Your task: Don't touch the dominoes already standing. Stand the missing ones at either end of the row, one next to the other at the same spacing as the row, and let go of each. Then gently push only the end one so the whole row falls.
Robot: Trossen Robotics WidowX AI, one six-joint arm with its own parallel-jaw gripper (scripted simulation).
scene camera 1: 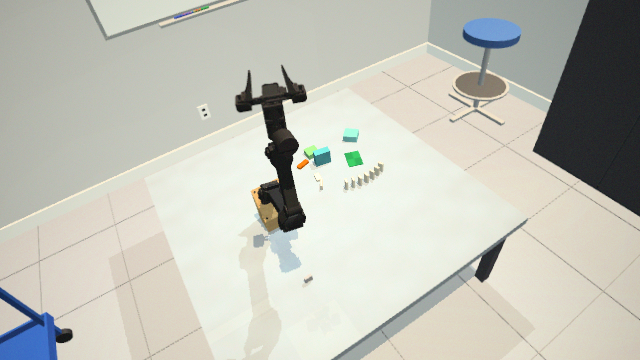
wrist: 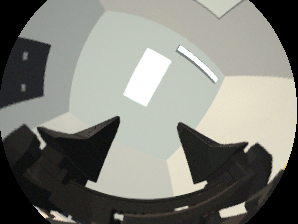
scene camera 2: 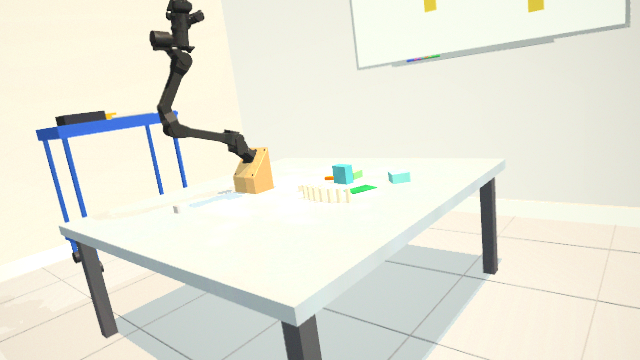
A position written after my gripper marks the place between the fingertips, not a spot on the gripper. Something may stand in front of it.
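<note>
Gripper state: my gripper [scene camera 1: 265,67], also visible in the wrist view as the gripper [wrist: 149,122], is open and holds nothing.
</note>
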